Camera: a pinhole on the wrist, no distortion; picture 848 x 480 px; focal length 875.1 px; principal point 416.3 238.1 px. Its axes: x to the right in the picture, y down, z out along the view. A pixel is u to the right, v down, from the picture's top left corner.
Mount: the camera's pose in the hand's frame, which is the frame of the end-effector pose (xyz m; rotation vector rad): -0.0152 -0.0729 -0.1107 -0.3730 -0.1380 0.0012
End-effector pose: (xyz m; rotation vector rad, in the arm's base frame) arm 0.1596 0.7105 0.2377 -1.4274 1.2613 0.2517
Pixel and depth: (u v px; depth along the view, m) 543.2 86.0 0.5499
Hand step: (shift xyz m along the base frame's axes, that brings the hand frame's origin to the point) 0.1785 0.3753 -0.1554
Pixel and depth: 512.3 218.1 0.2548
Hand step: 0.0428 0.1210 -0.0340
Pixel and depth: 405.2 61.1 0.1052
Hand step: 0.0270 -0.0013 0.0570
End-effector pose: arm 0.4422 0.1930 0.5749 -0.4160 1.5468 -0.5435
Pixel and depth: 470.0 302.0 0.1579
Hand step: 0.0330 0.0087 0.0242
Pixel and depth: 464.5 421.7 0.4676
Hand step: 0.3025 0.1585 -0.0685
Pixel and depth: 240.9 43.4 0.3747
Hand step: 0.2604 0.0460 0.1246
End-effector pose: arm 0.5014 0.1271 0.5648 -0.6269 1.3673 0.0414
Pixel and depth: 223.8 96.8 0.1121
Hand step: 0.0027 -0.0254 0.0698
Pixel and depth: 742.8 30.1 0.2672
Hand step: 0.1770 0.0334 -0.0181
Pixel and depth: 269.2 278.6 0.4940
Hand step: 0.2063 0.3013 0.1223
